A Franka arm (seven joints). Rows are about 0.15 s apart.
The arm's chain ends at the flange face. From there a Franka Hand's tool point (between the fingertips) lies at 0.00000 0.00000 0.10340 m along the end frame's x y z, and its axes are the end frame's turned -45 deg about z.
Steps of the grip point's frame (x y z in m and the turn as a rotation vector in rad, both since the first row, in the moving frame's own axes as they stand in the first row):
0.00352 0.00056 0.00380 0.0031 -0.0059 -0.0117
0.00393 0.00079 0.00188 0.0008 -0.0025 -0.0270
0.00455 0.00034 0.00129 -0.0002 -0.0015 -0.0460
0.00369 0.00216 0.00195 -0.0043 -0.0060 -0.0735
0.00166 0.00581 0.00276 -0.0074 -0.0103 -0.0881
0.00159 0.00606 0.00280 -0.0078 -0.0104 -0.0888
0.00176 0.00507 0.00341 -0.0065 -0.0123 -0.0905
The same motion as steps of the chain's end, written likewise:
0.00354 -0.00230 0.00380 -0.0020 -0.0064 -0.0117
0.00358 -0.00235 0.00188 -0.0012 -0.0023 -0.0270
0.00355 -0.00310 0.00129 -0.0012 -0.0009 -0.0460
0.00423 -0.00184 0.00195 -0.0073 -0.0012 -0.0735
0.00544 0.00163 0.00277 -0.0125 -0.0021 -0.0881
0.00554 0.00182 0.00281 -0.0129 -0.0018 -0.0888
0.00519 0.00095 0.00342 -0.0133 -0.0041 -0.0905

